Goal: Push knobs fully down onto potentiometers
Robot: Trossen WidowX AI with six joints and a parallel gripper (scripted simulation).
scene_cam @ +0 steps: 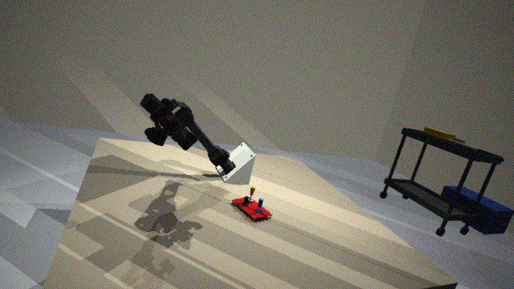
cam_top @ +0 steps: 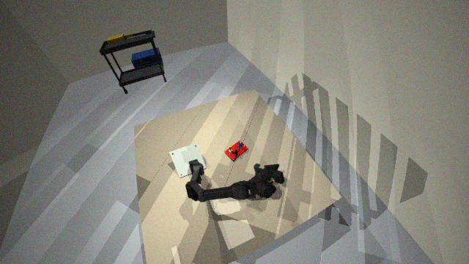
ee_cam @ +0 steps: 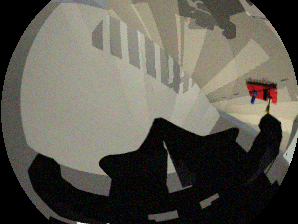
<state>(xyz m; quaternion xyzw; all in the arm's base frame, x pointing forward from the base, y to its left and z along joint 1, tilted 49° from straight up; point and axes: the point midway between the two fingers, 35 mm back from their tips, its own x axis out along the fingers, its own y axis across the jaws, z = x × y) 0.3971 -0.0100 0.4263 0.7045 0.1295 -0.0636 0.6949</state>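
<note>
Right now my gripper tip is 35 cm to the right of the yellow knob, 24 cm above it and 15 cm past it. The rest, counted from my gripper tip: blue knob (36 cm to the left, 25 cm below, 6 cm behind).
</note>
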